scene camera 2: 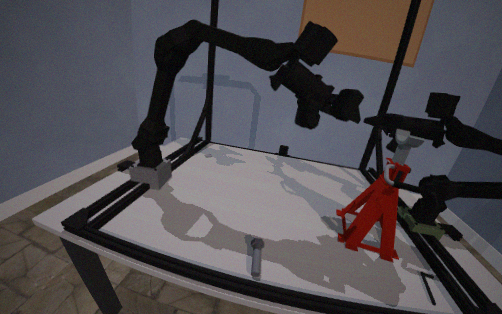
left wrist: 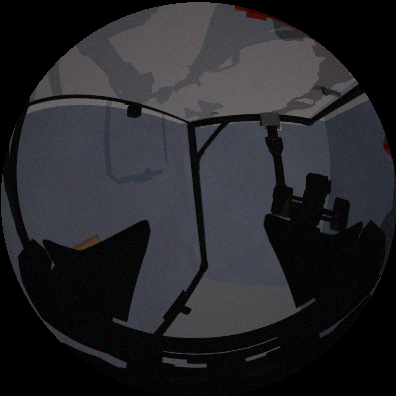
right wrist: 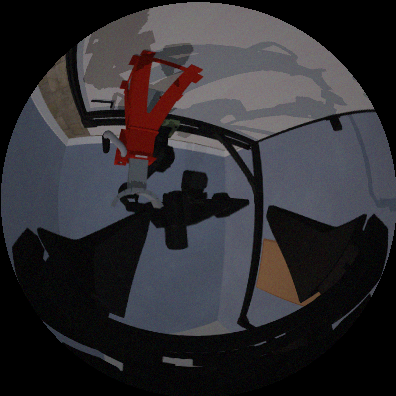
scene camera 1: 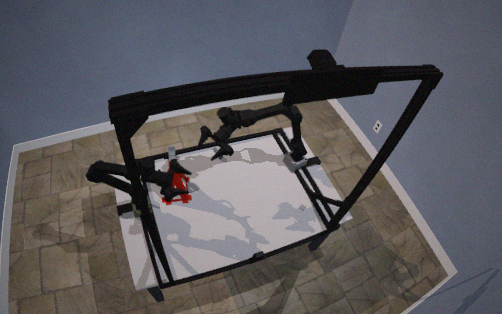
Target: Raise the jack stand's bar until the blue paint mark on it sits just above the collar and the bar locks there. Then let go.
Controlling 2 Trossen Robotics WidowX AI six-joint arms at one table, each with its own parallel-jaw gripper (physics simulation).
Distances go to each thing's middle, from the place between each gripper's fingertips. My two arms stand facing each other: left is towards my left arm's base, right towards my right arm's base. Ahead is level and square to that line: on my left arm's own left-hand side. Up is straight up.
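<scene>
The grey bar (right wrist: 137,169) is 5 cm ahead of my right hand, 14 cm to the left of it and 12 cm below it. Then there's the red jack stand (scene camera 2: 381,199), and from that same right hand it's 14 cm to the left, 5 cm ahead and 15 cm below.
As for the grey bar and my left hand, the hand is 110 mm above the bar, 180 mm short of it and 30 mm to the right of it. The red jack stand, counted from my left hand, is 140 mm below, 180 mm ahead and 30 mm to the left.
</scene>
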